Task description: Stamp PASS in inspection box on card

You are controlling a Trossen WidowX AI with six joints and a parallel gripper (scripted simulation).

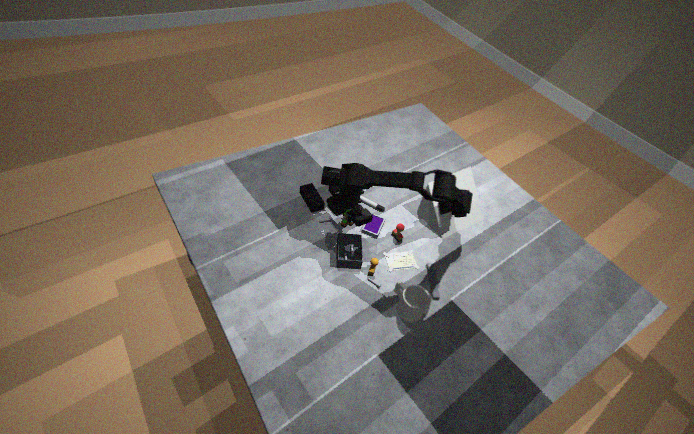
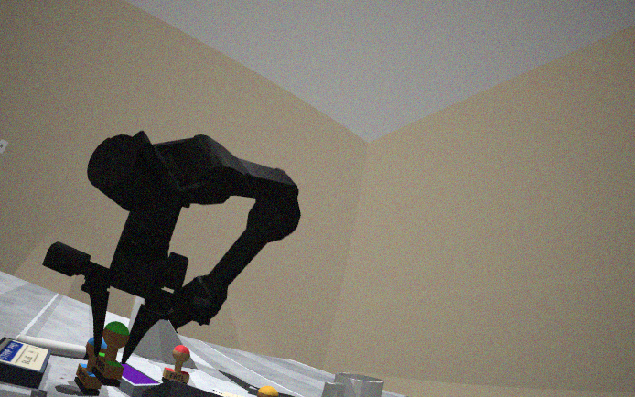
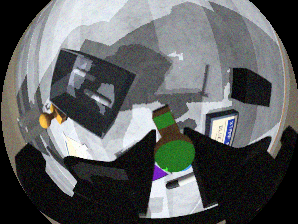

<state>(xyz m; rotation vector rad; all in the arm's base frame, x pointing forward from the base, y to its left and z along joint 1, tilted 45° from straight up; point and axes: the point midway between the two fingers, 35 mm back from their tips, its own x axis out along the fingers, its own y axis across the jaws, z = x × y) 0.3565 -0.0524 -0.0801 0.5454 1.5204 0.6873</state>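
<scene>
Right now my gripper tip is 40 mm past the blue-knobbed stamp, 30 mm above it and 20 mm to the left of it. Also, from my gripper tip: blue-labelled box 100 mm to the right, 40 mm below, 40 mm behind; purple ink pad 100 mm behind, 50 mm below, 30 mm to the left; green-knobbed stamp right at my gripper tip.
</scene>
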